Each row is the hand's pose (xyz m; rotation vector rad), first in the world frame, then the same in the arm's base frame.
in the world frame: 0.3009 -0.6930 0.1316 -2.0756 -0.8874 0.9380
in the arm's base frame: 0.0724 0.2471 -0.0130 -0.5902 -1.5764 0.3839
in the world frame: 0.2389 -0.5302 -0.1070 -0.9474 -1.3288 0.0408
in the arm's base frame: -0.1369 0.4410 0.0636 0.6299 -1.1851 -0.3197
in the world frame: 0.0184 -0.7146 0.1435 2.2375 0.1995 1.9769
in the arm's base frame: -0.1497 0.1076 -0.1210 -1.3585 0.3355 -1.2104
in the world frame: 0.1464 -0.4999 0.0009 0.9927 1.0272 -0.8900
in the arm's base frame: -0.1828 0.3049 0.0858 1.5646 1.9006 0.4681
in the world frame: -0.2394 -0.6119 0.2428 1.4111 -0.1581 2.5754
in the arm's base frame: -0.3646 -0.0912 -0.0872 -1.0945 1.0788 -1.5083
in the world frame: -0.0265 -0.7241 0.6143 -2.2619 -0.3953 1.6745
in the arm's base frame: 0.0035 -0.3324 -0.0390 -1.0570 -1.7080 0.9997
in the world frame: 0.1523 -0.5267 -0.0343 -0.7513 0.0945 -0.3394
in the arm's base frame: -0.1815 0.3374 0.0552 0.5858 0.1113 0.3719
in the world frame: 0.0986 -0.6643 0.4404 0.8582 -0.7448 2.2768
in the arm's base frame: 0.0154 -0.1176 0.0174 -1.4343 1.7510 -1.4445
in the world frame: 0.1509 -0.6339 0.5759 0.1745 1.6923 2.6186
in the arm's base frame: 0.1010 -0.2128 0.0924 0.2356 0.2990 -2.5376
